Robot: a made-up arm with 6 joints.
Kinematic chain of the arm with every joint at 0, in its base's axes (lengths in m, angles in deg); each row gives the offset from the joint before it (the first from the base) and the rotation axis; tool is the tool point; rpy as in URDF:
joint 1: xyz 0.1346 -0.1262 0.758 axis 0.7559 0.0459 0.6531
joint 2: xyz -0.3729 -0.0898 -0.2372 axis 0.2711 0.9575 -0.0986
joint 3: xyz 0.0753 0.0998 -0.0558 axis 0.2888 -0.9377 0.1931
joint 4: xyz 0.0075 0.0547 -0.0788 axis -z
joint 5: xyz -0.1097 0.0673 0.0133 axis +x
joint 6: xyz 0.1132 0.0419 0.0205 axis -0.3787 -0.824 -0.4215
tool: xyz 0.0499 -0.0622 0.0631 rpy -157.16 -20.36 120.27
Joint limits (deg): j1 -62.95..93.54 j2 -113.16..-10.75 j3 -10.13..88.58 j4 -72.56..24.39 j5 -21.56..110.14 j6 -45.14..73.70
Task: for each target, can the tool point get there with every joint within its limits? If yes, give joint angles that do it. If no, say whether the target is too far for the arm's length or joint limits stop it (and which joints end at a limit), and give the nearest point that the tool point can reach.
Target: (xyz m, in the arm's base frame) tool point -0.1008 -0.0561 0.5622
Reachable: yes | joints 4.86 -46.92 79.07 -40.93 98.62 42.66
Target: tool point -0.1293 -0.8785 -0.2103
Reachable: no: too far | nearest point -0.0913 -0.2309 0.3484 | short by 0.856 m
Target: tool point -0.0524 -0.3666 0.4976
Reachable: no: joint limits stop it (at a limit: joint 1, joint 3, joint 4, joint 5) | nearest point -0.0606 -0.2525 0.4561 | short by 0.122 m
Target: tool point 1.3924 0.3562 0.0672
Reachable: no: too far | nearest point 0.0291 -0.0376 0.4529 | short by 1.471 m
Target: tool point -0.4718 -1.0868 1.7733
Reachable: no: too far | nearest point -0.2119 -0.2605 0.6954 | short by 1.383 m
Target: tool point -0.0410 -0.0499 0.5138
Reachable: yes | joints -24.80 -45.13 51.93 -20.19 96.53 7.39
